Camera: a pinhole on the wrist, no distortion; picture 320 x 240 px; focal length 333.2 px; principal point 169.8 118.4 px. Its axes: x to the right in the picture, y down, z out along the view. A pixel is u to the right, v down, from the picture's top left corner.
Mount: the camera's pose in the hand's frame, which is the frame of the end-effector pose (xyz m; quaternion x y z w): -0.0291 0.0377 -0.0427 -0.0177 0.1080 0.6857 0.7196
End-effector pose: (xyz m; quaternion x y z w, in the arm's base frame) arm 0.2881 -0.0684 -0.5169 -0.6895 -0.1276 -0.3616 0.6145
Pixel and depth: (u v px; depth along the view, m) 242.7 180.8 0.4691
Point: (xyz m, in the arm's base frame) 0.5312 0.2803 -0.7135
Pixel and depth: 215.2 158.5 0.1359
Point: 0.3494 0.0050 -0.5937
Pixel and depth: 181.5 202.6 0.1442
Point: 0.3336 0.0246 -0.5982
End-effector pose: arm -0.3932 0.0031 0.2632 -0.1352 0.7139 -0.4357 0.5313
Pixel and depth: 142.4 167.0 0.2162
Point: -0.2104 -0.0246 0.2287
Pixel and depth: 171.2 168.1 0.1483
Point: -0.2713 0.0119 0.2275
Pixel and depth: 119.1 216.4 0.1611
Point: -0.2496 0.0059 0.2580
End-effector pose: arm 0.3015 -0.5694 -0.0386 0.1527 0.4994 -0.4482 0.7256
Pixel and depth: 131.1 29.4 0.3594
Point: 0.5341 -0.7988 -0.0087
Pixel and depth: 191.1 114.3 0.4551
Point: 0.6541 -0.7727 0.0764
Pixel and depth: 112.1 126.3 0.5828
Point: 0.6579 -0.9274 0.1746
